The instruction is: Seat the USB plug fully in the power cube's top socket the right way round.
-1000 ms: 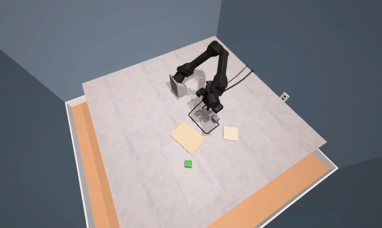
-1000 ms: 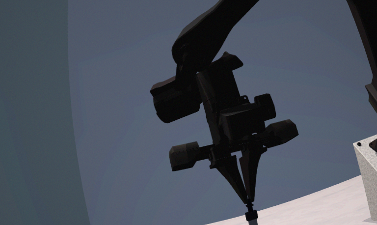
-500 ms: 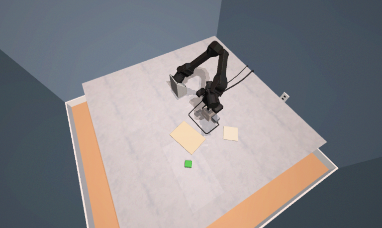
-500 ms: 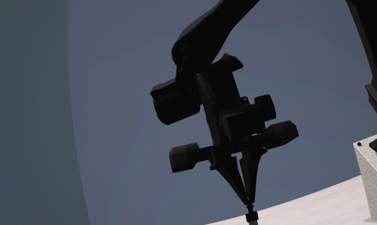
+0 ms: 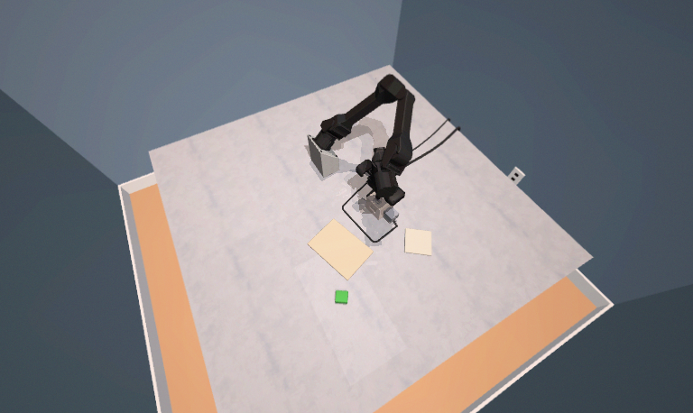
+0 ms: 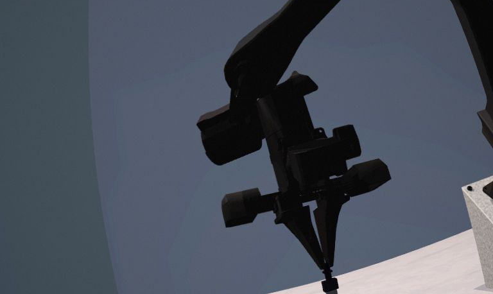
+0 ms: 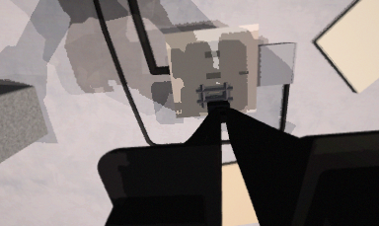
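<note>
My gripper tip is 20 mm above the USB plug. Round my gripper tip: tan sheet: 40 mm ahead, 210 mm to the right, 120 mm below; then green block: 180 mm ahead, 310 mm to the right, 110 mm below.
</note>
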